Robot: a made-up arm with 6 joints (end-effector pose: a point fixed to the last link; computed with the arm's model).
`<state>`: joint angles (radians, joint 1 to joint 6).
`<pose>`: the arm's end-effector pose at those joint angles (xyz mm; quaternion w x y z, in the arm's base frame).
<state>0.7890 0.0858 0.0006 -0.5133 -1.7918 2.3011</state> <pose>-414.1 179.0 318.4 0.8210 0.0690 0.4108 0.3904</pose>
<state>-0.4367 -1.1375 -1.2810 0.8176 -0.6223 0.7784</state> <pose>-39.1 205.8 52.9 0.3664 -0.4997 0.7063 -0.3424</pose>
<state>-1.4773 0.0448 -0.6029 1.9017 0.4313 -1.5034</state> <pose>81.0 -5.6 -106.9 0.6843 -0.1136 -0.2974 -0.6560</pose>
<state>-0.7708 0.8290 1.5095 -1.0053 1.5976 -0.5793</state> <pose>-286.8 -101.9 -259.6 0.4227 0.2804 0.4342 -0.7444</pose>
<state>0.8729 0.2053 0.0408 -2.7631 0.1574 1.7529</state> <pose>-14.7 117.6 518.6 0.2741 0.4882 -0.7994 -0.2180</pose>
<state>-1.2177 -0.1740 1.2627 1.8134 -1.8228 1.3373</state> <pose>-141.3 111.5 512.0 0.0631 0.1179 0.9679 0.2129</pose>
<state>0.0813 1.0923 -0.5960 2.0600 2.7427 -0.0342</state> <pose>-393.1 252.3 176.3 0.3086 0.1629 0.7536 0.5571</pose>
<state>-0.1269 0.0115 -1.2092 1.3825 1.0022 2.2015</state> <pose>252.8 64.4 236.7 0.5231 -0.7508 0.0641 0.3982</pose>
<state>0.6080 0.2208 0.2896 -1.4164 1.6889 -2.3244</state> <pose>56.3 396.9 298.0 0.8048 -0.2012 -0.5565 -0.0471</pose>
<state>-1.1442 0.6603 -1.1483 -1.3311 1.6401 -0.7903</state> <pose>410.4 259.0 -251.0 0.2935 -0.9064 0.0372 0.3015</pose>
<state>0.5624 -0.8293 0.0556 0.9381 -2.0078 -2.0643</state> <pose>-268.5 -73.5 698.9 0.1400 0.7465 -0.4133 0.5022</pose>
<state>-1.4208 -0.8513 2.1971 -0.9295 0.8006 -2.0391</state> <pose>79.4 480.1 158.0 0.8348 0.0640 0.2577 0.4823</pose>
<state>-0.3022 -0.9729 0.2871 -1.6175 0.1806 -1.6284</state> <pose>147.8 547.2 151.3 0.4914 -0.5918 -0.4836 0.4175</pose>
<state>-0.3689 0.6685 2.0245 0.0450 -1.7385 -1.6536</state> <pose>39.5 -370.7 441.5 0.5885 -0.2133 -0.5478 -0.5550</pose>
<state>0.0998 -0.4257 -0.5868 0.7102 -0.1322 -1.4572</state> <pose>-4.4 11.9 254.6 0.4426 -0.3381 0.1527 -0.8164</pose>
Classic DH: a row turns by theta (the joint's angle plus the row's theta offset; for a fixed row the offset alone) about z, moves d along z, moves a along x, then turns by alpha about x. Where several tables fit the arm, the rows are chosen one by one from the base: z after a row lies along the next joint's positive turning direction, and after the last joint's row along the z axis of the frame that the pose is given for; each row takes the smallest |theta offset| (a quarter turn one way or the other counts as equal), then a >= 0, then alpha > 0; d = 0 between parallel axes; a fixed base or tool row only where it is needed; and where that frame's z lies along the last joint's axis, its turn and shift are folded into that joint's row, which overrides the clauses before.
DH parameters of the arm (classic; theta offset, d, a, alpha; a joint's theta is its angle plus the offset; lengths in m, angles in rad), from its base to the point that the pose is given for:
base (fixed): 1.2094 0.0602 -0.0177 1.777
joint 1: 1.5687 0.1032 0.1122 -1.0046
joint 2: -1.395 -0.1184 -0.0275 -1.6791
joint 3: 1.3156 0.069 0.2177 1.7072
joint 4: 0 -0.1982 0.0511 -1.7072
joint 5: -1.2416 0.1804 0.0897 -1.2005
joint 6: -0.6519 -0.4198 0.0598 -0.4543
tool (fixed): 0.6011 0.1234 0 0

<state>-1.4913 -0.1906 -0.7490 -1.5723 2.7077 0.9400</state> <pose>-302.4 -24.1 -296.0 0.1155 -0.3910 -0.5513 -0.7279</pose>
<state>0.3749 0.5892 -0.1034 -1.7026 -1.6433 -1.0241</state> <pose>-400.9 418.1 322.8 0.3247 0.3544 0.1288 0.8674</pose>
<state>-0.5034 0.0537 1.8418 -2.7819 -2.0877 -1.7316</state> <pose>40.7 -422.5 408.1 0.2506 0.7500 -0.4658 -0.3971</pose>
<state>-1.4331 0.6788 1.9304 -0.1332 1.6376 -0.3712</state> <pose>-387.8 -138.2 289.0 0.1924 -0.3078 0.1252 -0.9233</pose>
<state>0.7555 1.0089 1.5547 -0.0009 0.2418 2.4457</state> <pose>-82.2 -28.7 146.4 0.1476 0.9355 -0.1935 -0.2560</pose>
